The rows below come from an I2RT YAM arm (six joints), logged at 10 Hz.
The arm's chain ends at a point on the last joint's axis. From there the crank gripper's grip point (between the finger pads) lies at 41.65 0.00 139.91 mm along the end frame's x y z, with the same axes.
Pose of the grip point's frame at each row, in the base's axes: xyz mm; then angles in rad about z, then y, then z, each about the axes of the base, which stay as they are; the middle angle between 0 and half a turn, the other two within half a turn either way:
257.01 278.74 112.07 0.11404 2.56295 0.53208
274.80 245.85 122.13 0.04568 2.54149 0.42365
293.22 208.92 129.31 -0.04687 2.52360 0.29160
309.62 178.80 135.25 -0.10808 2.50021 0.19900
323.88 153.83 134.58 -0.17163 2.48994 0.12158
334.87 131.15 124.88 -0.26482 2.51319 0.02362
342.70 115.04 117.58 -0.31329 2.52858 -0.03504
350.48 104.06 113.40 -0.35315 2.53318 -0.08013
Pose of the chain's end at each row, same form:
223.33 253.41 251.83 0.11404 2.56295 0.53208
234.86 225.75 261.09 0.04568 2.54149 0.42365
247.49 197.23 267.45 -0.04687 2.52360 0.29160
259.20 173.21 272.13 -0.10808 2.50021 0.19900
271.18 154.56 270.71 -0.17163 2.48994 0.12158
284.90 140.87 261.69 -0.26482 2.51319 0.02362
295.09 129.55 254.81 -0.31329 2.52858 -0.03504
303.89 122.25 250.54 -0.35315 2.53318 -0.08013

